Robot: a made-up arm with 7 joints.
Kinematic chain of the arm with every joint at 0, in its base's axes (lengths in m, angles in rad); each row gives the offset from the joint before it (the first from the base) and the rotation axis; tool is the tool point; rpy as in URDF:
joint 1: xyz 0 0 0.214 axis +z
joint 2: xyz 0 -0.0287 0.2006 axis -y
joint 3: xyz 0 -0.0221 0.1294 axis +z
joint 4: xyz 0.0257 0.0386 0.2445 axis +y
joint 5: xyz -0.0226 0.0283 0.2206 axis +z
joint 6: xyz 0 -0.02 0.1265 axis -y
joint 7: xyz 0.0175 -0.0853 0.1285 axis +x
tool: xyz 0 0 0 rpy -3.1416 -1.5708 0
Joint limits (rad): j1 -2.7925..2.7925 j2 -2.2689..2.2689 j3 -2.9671..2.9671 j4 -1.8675..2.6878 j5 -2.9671..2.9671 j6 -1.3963..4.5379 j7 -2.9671..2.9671
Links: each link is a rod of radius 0.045 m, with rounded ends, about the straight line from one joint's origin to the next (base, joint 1, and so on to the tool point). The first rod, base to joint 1, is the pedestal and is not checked.
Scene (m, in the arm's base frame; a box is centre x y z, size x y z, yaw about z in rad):
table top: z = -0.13
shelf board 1: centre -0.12 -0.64 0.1 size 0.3 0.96 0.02 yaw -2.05
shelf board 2: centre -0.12 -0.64 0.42 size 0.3 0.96 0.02 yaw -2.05
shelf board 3: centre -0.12 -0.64 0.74 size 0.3 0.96 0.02 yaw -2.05
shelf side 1: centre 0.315 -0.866 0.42 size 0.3 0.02 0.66 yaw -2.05
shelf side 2: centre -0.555 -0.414 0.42 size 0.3 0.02 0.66 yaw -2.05
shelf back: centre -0.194 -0.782 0.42 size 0.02 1 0.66 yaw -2.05
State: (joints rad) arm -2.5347 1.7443 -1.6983 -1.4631 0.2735 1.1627 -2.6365
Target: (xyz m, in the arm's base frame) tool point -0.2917 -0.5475 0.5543
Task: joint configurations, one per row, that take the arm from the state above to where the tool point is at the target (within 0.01 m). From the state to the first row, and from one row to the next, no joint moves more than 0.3 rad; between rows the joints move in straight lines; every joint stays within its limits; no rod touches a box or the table.
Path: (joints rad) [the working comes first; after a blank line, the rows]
Joints at the target: -2.4082 -0.7477 -2.5852 -1.1378 0.1459 0.6810 -2.6365
Straight joint move there: touches shelf board 3.

1: -2.5468 1.4533 -1.8495 -1.5251 0.2361 1.1714 -2.6365
2: -2.5589 1.1623 -2.0006 -1.5871 0.1987 1.1801 -2.6365
3: -2.5710 0.8713 -2.1518 -1.6491 0.1613 1.1888 -2.6365
4: -2.5831 0.5803 -2.3030 -1.7111 0.1239 1.1975 -2.6365
5: -2.5952 0.2893 -2.4541 -1.7731 0.0865 1.2063 -2.6365
6: -2.6074 -0.0017 -2.6053 -1.8351 0.0491 1.2150 -2.6365
7: -2.5410 -0.2504 -2.5986 -1.6027 0.0813 1.0370 -2.6365
8: -2.4746 -0.4990 -2.5919 -1.3703 0.1136 0.8590 -2.6365
9: -2.4082 -0.7477 -2.5852 -1.1378 0.1459 0.6810 -2.6365

